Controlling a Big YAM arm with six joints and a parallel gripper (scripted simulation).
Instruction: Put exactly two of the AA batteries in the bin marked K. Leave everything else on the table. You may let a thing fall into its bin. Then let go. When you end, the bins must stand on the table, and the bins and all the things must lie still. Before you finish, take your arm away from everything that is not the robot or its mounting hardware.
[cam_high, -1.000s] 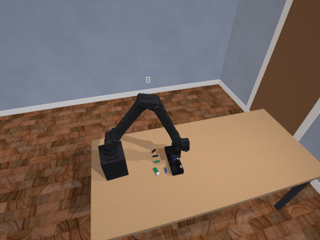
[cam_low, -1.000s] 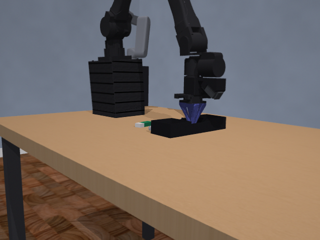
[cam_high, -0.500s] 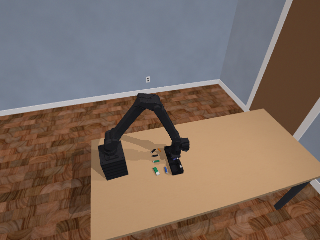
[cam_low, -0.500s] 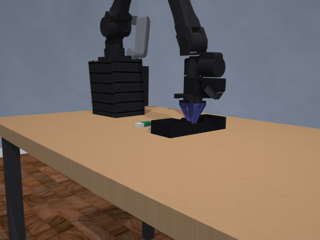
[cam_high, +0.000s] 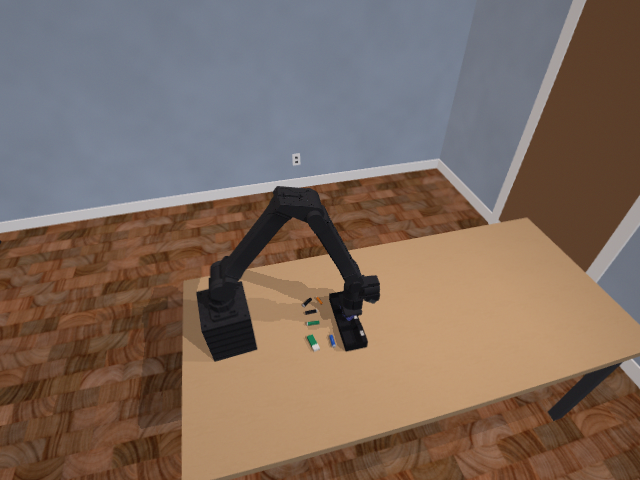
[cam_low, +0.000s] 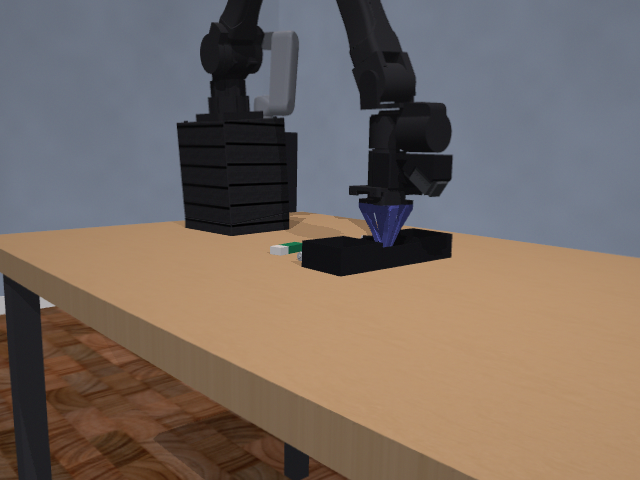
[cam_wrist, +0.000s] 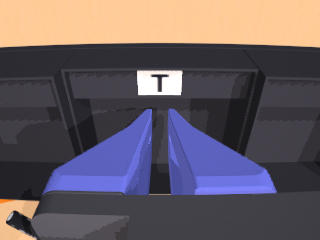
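Now: hand 1 cm past the black bin and 1 cm above it. Round my hand: orange battery 14 cm to the left, 7 cm behind, 2 cm below; blue AA battery 9 cm behind, 6 cm to the right, 2 cm below; green AA battery 14 cm behind, 4 cm to the left, 2 cm below.
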